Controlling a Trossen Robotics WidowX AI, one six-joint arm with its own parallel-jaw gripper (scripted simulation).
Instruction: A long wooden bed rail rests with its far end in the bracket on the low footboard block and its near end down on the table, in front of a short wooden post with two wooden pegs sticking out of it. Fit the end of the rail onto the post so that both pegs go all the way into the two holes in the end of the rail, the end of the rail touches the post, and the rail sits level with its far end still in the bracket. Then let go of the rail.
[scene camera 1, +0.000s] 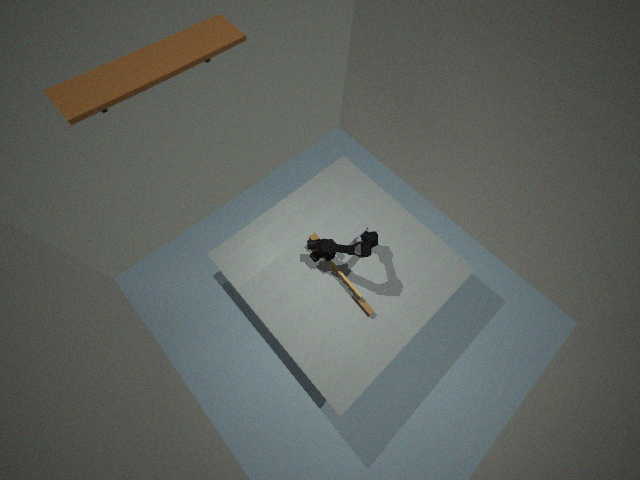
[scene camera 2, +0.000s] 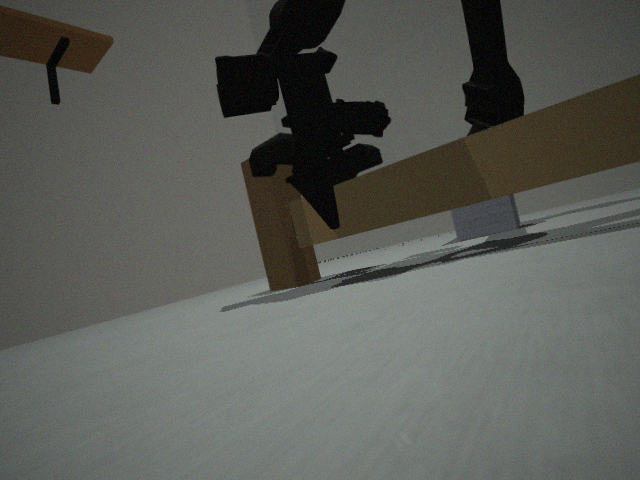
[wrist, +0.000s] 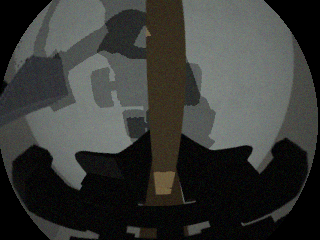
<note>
In view: my gripper (scene camera 2: 340, 227), a wooden bed rail (scene camera 2: 584, 135) and a short wooden post (scene camera 2: 287, 266).
My gripper also shows in the wrist view (wrist: 161, 131).
</note>
